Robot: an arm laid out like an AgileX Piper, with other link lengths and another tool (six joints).
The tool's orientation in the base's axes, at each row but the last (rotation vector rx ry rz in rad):
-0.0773, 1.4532, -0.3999
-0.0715, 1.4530, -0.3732
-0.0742, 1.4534, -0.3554
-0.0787, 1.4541, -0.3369
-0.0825, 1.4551, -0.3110
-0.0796, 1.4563, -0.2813
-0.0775, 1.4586, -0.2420
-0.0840, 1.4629, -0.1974
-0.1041, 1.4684, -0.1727
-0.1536, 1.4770, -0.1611
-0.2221, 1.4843, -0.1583
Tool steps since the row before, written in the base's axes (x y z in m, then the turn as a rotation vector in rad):
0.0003, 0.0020, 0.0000, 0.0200, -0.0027, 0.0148
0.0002, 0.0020, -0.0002, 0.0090, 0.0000, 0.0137
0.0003, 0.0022, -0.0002, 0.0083, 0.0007, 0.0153
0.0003, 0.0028, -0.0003, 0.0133, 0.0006, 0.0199
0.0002, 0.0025, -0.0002, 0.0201, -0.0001, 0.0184
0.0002, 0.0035, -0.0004, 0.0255, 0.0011, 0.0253
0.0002, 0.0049, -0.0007, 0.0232, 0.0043, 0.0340
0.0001, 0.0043, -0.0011, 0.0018, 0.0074, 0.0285
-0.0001, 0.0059, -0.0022, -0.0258, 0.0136, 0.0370
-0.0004, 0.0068, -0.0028, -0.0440, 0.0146, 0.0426
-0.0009, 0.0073, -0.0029, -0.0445, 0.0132, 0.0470
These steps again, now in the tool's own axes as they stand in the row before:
-0.0006, 0.0019, -0.0001, -0.0119, -0.0025, 0.0219
-0.0004, 0.0020, -0.0002, -0.0124, -0.0019, 0.0105
-0.0004, 0.0022, -0.0001, -0.0142, -0.0018, 0.0099
-0.0005, 0.0028, -0.0002, -0.0182, -0.0021, 0.0154
-0.0004, 0.0025, -0.0002, -0.0160, -0.0014, 0.0220
-0.0004, 0.0035, -0.0003, -0.0225, -0.0010, 0.0280
-0.0003, 0.0049, -0.0003, -0.0318, 0.0001, 0.0264
0.0003, 0.0044, -0.0003, -0.0291, 0.0024, 0.0044
0.0011, 0.0062, -0.0005, -0.0411, 0.0055, -0.0224
0.0013, 0.0072, -0.0006, -0.0483, 0.0051, -0.0400
0.0010, 0.0078, -0.0007, -0.0523, 0.0027, -0.0403

